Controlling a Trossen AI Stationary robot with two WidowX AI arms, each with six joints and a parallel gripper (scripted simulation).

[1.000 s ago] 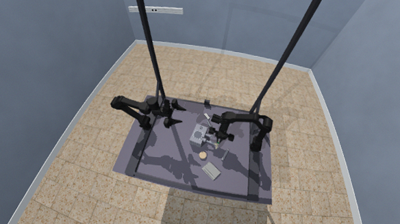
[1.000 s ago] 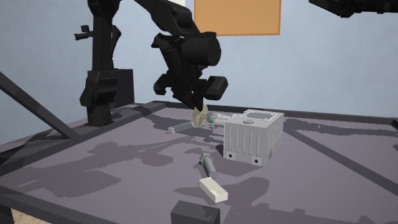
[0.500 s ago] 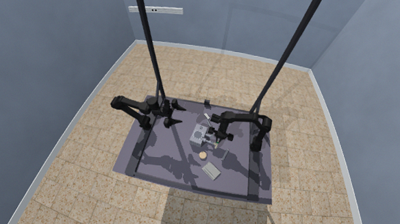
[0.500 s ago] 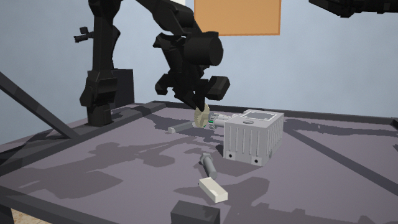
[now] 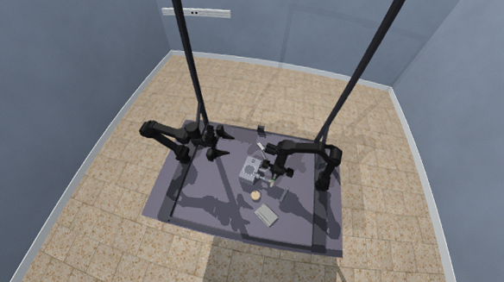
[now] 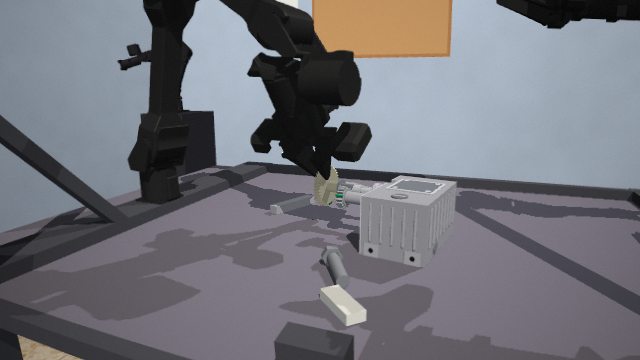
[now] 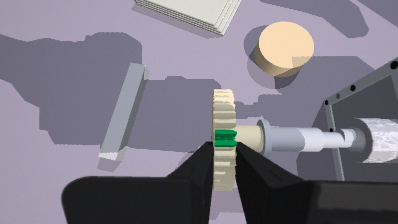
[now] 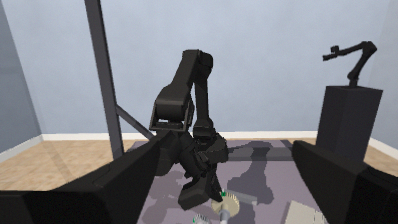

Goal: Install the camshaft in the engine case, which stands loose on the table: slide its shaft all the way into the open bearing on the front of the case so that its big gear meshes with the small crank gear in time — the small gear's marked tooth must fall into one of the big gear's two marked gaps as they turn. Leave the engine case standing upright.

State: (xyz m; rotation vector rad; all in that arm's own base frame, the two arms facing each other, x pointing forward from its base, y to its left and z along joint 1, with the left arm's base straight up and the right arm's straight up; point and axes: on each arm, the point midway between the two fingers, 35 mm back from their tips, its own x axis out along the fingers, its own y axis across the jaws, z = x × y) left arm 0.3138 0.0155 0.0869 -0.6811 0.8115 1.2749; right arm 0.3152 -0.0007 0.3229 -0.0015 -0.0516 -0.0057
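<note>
Now: the crank gear 5 cm to the right of my left hand, 4 cm below it and 3 cm behind it. Round my left hand: bolt 15 cm behind, 9 cm below, 8 cm to the right; tan disc 12 cm ahead, 10 cm below, 9 cm to the right; grey bar 10 cm below, 8 cm to the left, 8 cm ahead.
</note>
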